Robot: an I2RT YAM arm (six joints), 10 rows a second.
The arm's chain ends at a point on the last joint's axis. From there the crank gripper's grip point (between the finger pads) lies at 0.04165 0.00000 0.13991 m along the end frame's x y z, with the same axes.
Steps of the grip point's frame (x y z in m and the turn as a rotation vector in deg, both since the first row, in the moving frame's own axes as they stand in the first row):
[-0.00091, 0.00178, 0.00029, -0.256, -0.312, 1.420]
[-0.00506, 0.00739, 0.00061, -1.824, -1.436, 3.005]
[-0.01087, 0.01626, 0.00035, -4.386, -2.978, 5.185]
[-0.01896, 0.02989, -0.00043, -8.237, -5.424, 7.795]
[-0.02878, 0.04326, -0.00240, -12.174, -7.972, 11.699]
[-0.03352, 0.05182, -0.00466, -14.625, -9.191, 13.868]
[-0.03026, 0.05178, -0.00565, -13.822, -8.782, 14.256]
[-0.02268, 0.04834, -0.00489, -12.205, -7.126, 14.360]
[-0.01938, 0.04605, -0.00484, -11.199, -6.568, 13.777]
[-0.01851, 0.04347, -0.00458, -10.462, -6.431, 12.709]
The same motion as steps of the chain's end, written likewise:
[-0.00013, 0.00013, 0.00007, -0.256, -0.312, 1.420]
[-0.00137, 0.00083, -0.00028, -1.824, -1.436, 3.005]
[-0.00291, 0.00207, -0.00107, -4.386, -2.978, 5.185]
[-0.00389, 0.00493, -0.00187, -8.237, -5.424, 7.795]
[-0.00539, 0.00706, -0.00272, -12.174, -7.972, 11.699]
[-0.00563, 0.00900, -0.00363, -14.625, -9.191, 13.868]
[-0.00342, 0.01059, -0.00500, -13.822, -8.782, 14.256]
[-0.00033, 0.01053, -0.00465, -12.205, -7.126, 14.360]
[0.00109, 0.01081, -0.00500, -11.199, -6.568, 13.777]
[0.00103, 0.01054, -0.00516, -10.462, -6.431, 12.709]

